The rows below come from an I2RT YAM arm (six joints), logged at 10 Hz.
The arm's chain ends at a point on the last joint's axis. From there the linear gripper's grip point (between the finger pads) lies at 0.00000 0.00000 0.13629 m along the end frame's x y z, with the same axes.
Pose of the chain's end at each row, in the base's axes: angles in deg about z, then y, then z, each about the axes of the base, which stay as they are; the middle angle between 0 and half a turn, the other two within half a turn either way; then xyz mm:
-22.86, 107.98, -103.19, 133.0, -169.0, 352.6
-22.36, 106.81, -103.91, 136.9, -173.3, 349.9
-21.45, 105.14, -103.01, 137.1, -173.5, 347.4
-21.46, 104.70, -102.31, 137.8, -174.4, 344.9
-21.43, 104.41, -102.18, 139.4, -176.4, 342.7
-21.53, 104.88, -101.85, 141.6, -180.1, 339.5
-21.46, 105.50, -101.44, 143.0, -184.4, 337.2
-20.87, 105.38, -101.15, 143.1, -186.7, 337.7
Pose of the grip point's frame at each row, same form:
-22.86, 107.98, -103.19, 103.4, -295.2, 310.5
-22.36, 106.81, -103.91, 105.5, -299.9, 310.5
-21.45, 105.14, -103.01, 107.5, -301.7, 311.8
-21.46, 104.70, -102.31, 109.7, -303.2, 310.3
-21.43, 104.41, -102.18, 111.5, -305.4, 308.8
-21.53, 104.88, -101.85, 114.6, -309.0, 304.5
-21.46, 105.50, -101.44, 117.0, -313.1, 300.8
-20.87, 105.38, -101.15, 117.7, -315.6, 301.6

